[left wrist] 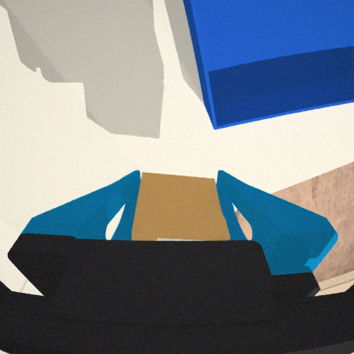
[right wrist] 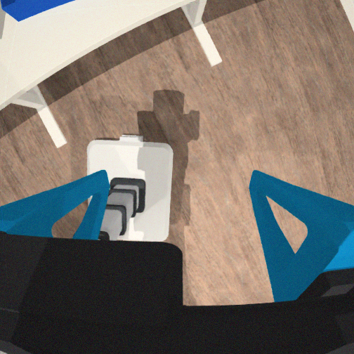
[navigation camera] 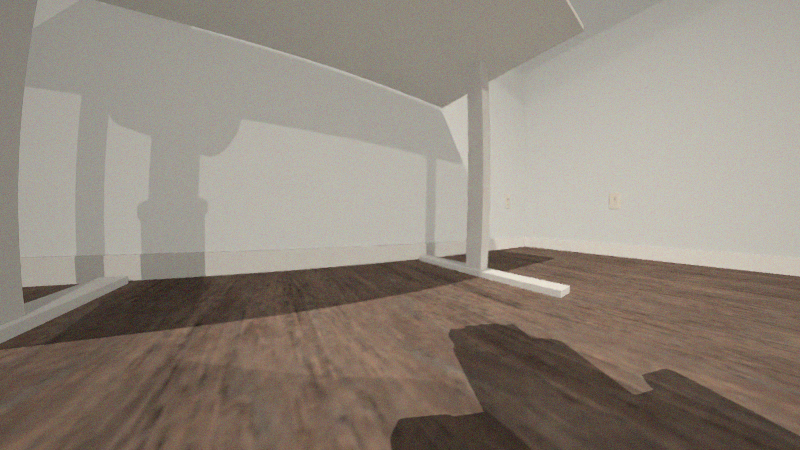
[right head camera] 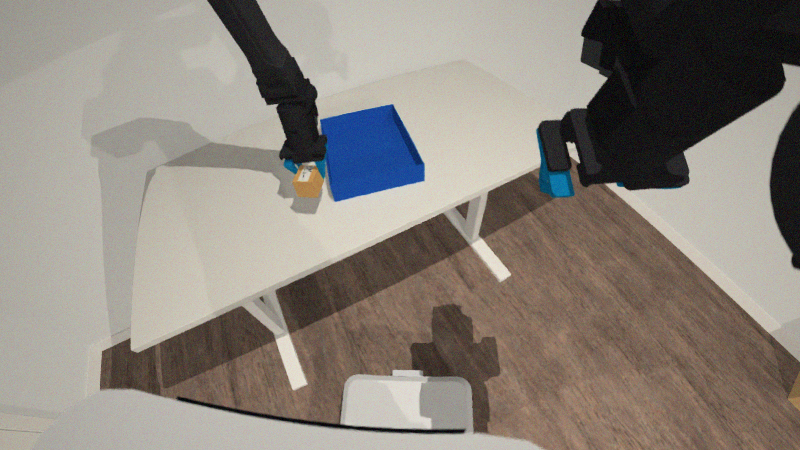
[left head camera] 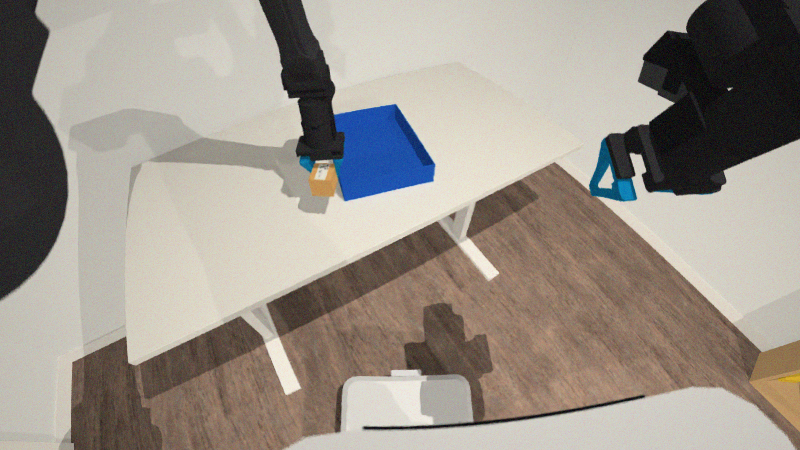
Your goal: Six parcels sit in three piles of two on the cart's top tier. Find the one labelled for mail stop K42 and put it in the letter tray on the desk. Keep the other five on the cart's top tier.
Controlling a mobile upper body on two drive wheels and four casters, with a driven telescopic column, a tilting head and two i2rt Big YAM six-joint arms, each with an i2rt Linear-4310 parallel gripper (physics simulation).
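Places are measured from the left arm's base along level axes (x right, y ahead, z up), in millimetres.
Where they show: right gripper, between the fingertips: (right head camera: 580, 183) (left head camera: 621, 188).
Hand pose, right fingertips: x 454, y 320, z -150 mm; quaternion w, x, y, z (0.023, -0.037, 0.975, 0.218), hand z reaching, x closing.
After its pixels a point has its place.
A tan parcel (left head camera: 322, 186) {z -394, x 17, y 561 mm} (right head camera: 308, 186) {z -390, x 25, y 560 mm} (left wrist: 180, 207) with a white label is held over the white desk (left head camera: 234, 235) {z -526, x -241, y 523 mm} (right head camera: 234, 240) {z -526, x -223, y 505 mm} (left wrist: 185, 152); the label's text is too small to read. My left gripper (left head camera: 321, 165) {z -419, x 16, y 620 mm} (right head camera: 305, 167) {z -419, x 16, y 620 mm} (left wrist: 178, 178) is shut on it, beside the left wall of the blue letter tray (left head camera: 388, 189) {z -519, x 160, y 672 mm} (right head camera: 380, 187) {z -512, x 167, y 674 mm} (left wrist: 280, 90), outside the tray. The parcel's shadow falls on the desk. My right gripper (right wrist: 179, 177) is open and empty, right of the desk in the head views. The cart and the other five parcels do not show.
The robot's white base (left head camera: 405, 400) {z -1216, x 218, y 219 mm} (right head camera: 405, 400) {z -1216, x 220, y 220 mm} (right wrist: 155, 190) stands on the wood floor in front of the desk. Desk legs (left head camera: 279, 358) (right head camera: 289, 358) (navigation camera: 478, 179) {z -1080, x 568, y 1178 mm} and their feet stand under the desk. Walls rise behind and to the right. A wooden box (left head camera: 780, 369) {z -1285, x 2399, y 81 mm} shows at the lower right.
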